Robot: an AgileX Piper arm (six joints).
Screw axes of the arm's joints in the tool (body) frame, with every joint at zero. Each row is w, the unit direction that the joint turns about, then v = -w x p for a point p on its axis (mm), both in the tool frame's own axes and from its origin. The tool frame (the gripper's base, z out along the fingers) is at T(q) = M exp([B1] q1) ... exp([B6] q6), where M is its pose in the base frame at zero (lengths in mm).
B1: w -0.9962 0 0.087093 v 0 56.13 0
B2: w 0 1 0 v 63.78 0 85.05
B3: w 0 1 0 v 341.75 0 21.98
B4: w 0 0 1 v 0 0 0
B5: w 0 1 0 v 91 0 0
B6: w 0 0 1 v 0 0 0
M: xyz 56.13 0 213.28 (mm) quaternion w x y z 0.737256 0 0.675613 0
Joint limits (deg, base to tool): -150..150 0..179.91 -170..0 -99.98..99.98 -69.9..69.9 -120..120
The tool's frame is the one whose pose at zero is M.
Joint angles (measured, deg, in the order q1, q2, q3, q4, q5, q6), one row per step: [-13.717, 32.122, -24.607, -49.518, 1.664, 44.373]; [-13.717, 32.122, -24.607, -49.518, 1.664, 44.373]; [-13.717, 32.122, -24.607, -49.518, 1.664, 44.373]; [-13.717, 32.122, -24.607, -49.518, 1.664, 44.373]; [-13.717, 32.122, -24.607, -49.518, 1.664, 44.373]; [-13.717, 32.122, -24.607, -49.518, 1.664, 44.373]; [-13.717, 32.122, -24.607, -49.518, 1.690, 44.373]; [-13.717, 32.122, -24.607, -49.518, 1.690, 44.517]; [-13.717, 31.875, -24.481, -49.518, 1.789, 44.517]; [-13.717, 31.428, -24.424, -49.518, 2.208, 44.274]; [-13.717, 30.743, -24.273, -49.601, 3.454, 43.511]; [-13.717, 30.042, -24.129, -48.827, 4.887, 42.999]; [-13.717, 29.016, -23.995, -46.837, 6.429, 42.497]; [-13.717, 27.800, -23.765, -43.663, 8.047, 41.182]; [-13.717, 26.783, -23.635, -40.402, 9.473, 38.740]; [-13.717, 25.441, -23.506, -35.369, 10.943, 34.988]
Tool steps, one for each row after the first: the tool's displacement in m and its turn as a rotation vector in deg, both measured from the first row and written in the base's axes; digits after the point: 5 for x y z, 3 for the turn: [0.00000, 0.00000, 0.00000, 0.000, 0.000, 0.000]; [0.00000, 0.00000, 0.00000, 0.000, 0.000, 0.000]; [0.00000, 0.00000, 0.00000, 0.000, 0.000, 0.000]; [0.00000, 0.00000, 0.00000, 0.000, 0.000, 0.000]; [0.00000, 0.00000, 0.00000, 0.000, 0.000, 0.000]; [-0.00001, -0.00003, -0.00003, 0.003, 0.017, -0.020]; [-0.00001, -0.00003, -0.00003, 0.142, -0.021, -0.029]; [-0.00082, 0.00005, -0.00035, 0.125, -0.075, -0.104]; [-0.00240, -0.00009, -0.00017, -0.149, -0.124, -0.407]; [-0.00504, -0.00100, -0.00091, -0.927, 0.376, -1.304]; [-0.00782, -0.00203, -0.00187, -0.597, 0.727, -2.366]; [-0.01166, -0.00274, -0.00248, 0.895, 0.587, -3.479]; [-0.01603, -0.00307, -0.00374, 2.794, 0.454, -4.485]; [-0.01965, -0.00313, -0.00481, 3.727, 0.679, -5.143]; [-0.02412, -0.00234, -0.00586, 5.127, 0.755, -5.456]
